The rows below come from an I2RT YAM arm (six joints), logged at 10 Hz.
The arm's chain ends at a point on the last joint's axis. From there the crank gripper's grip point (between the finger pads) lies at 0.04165 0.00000 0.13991 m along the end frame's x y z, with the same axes.
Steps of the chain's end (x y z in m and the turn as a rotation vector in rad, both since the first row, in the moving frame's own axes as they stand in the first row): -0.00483 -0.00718 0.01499 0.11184 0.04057 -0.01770; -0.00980 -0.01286 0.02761 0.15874 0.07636 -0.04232; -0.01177 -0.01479 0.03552 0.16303 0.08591 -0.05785; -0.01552 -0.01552 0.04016 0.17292 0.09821 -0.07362; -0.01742 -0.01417 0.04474 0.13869 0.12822 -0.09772; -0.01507 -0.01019 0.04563 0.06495 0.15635 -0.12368; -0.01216 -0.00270 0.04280 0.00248 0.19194 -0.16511
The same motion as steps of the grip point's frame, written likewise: 0.00065 -0.02348 0.01227 0.11184 0.04057 -0.01770; 0.00020 -0.03667 0.02214 0.15874 0.07636 -0.04232; -0.00071 -0.03991 0.02940 0.16303 0.08591 -0.05785; -0.00308 -0.04273 0.03308 0.17292 0.09821 -0.07362; -0.00110 -0.03797 0.03667 0.13869 0.12822 -0.09772; 0.00526 -0.02546 0.03700 0.06495 0.15635 -0.12368; 0.01305 -0.01204 0.03232 0.00248 0.19194 -0.16511
